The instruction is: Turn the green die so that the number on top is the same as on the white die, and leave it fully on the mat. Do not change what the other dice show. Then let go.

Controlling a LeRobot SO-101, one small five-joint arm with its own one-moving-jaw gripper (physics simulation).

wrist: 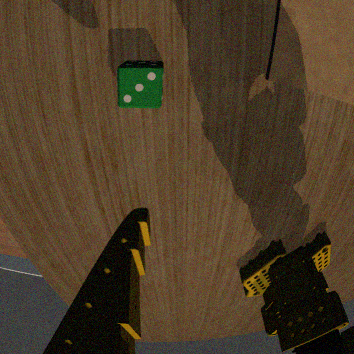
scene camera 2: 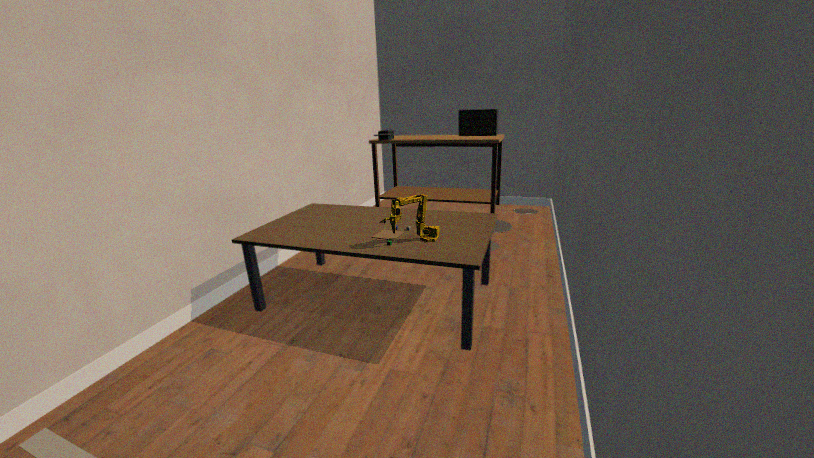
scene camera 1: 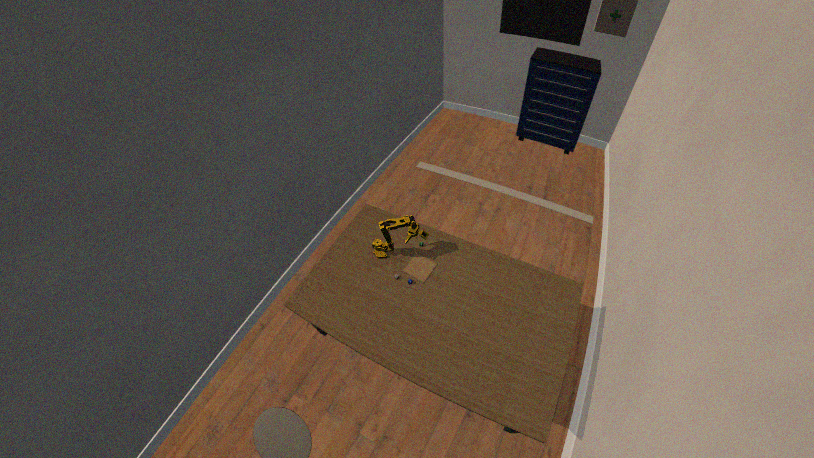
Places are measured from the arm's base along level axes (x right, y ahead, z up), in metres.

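Pixels of known places: hand, its tool point: [wrist: 148,221] [scene camera 2: 394,232] [scene camera 1: 416,237]; arm's base, origin of its link: [wrist: 291,251] [scene camera 2: 426,238] [scene camera 1: 386,252].
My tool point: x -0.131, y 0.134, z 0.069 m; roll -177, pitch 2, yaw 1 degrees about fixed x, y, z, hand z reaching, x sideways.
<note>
For each thing: its top centre in the pictures, then the offset to it from my tool point. Level surfaces: height alone.
- green die, centre of its top: [wrist: 138,87] [scene camera 2: 389,241] [scene camera 1: 421,243] dz -0.049, dx -0.005, dy +0.029 m
- tan square mat, centre of its top: [scene camera 1: 420,267] [scene camera 2: 388,234] dz -0.065, dx +0.137, dy +0.093 m
- white die, centre of its top: [scene camera 1: 396,275] [scene camera 2: 408,226] dz -0.049, dx +0.251, dy +0.008 m
- blue die, centre of its top: [scene camera 1: 410,280] dz -0.049, dx +0.244, dy +0.089 m
- table, height of its surface: dz -0.069 m
The green die [scene camera 1: 421,244] [scene camera 2: 389,242] [wrist: 140,87] lies flat on the table, off the mat, three pips on the face towards the wrist camera. The tan square mat [scene camera 1: 420,269] [scene camera 2: 384,234] [wrist: 327,50] lies apart from it. The white die [scene camera 1: 397,276] [scene camera 2: 408,228] stands beyond the mat, too small to read; it does not show in the wrist view. My gripper [scene camera 1: 415,238] [scene camera 2: 388,226] is fully open and empty, above the table near the green die. In the wrist view one notched jaw [wrist: 127,265] shows, below the green die and apart from it.
The blue die [scene camera 1: 410,281] lies on the table beside the mat, near the white die. The arm's base [scene camera 1: 380,248] [scene camera 2: 429,232] [wrist: 300,300] stands on the table [scene camera 1: 483,341] [scene camera 2: 318,227]. The arm's shadow falls between the green die and the mat.
</note>
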